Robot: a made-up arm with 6 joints.
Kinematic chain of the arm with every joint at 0, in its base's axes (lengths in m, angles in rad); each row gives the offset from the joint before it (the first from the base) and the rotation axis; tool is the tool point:
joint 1: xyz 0 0 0.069 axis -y
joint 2: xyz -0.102 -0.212 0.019 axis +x
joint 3: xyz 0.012 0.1 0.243 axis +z
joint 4: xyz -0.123 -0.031 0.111 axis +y
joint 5: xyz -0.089 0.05 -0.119 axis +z
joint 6: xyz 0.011 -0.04 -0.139 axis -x
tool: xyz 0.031 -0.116 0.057
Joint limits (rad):
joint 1: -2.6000..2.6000
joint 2: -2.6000..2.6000
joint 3: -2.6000..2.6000
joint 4: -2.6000..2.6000
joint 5: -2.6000..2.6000
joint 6: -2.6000..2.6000
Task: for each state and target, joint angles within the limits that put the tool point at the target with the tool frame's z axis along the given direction. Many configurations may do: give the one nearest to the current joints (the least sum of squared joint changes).
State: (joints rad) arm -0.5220 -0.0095 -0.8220 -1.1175 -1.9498 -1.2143
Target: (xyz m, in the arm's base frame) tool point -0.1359 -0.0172 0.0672 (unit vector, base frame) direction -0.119 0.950 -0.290
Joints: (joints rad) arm -0.0107 0.2279 -0.7291 -0.5266 -2.1730 -1.6706
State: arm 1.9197 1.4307 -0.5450 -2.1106 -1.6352 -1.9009
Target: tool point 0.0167 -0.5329 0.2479 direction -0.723 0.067 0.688
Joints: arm 1.7905 2.1109 0.1086 -1.7214 -2.2102 -2.5158
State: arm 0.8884 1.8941 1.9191 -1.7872 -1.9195 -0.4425
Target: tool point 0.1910 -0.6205 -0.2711 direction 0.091 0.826 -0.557
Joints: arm 1.7525 2.3977 2.4250 -2.1389 -2.6000 -1.2882
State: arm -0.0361 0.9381 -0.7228 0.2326 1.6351 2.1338
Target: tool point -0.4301 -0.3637 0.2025 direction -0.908 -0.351 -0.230
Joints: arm 0.4421 1.1675 -0.1726 0.2917 1.7019 1.4553
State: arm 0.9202 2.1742 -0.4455 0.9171 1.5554 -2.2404
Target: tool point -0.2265 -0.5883 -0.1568 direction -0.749 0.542 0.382
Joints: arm 1.4675 2.5997 -0.9827 0.2740 2.0087 -2.6000
